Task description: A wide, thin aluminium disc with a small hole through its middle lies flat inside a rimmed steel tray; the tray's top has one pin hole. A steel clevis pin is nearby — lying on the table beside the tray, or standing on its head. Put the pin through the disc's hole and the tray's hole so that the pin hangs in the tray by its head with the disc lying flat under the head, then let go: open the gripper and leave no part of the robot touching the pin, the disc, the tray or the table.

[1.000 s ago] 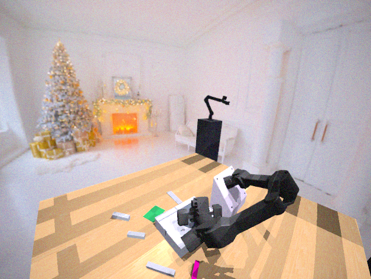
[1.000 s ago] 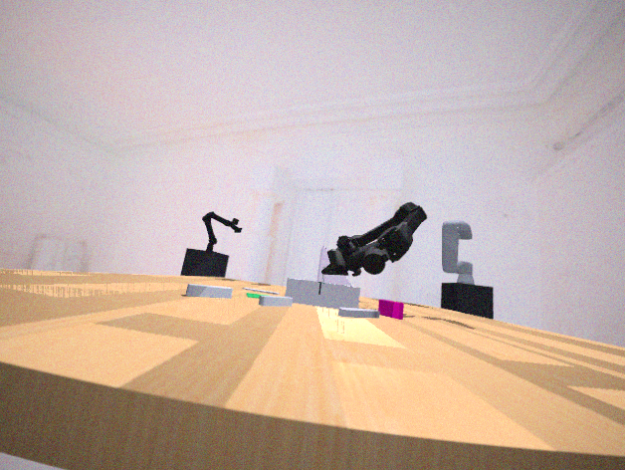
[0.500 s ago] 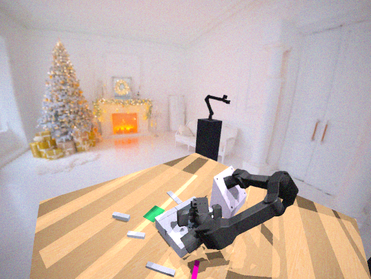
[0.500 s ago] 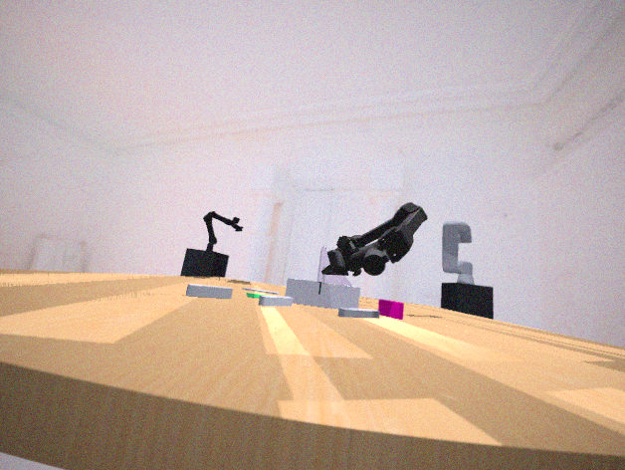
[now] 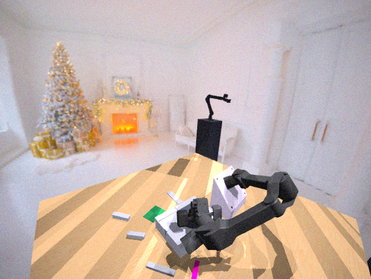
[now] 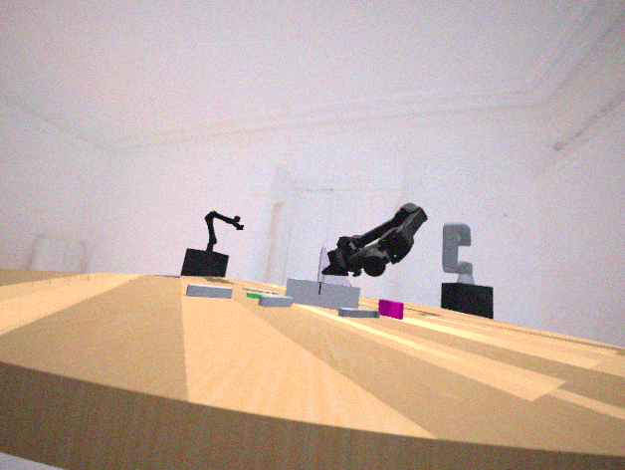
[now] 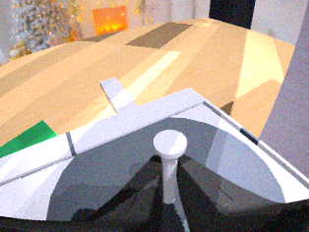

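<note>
The steel tray is 30 mm ahead of my gripper tip, 10 mm to the left of it and 50 mm below it. The rest, counted from my gripper tip: green flat piece 130 mm ahead, 150 mm to the right, 90 mm below; then steel clevis pin 10 mm below; then grey aluminium disc 30 mm below.
</note>
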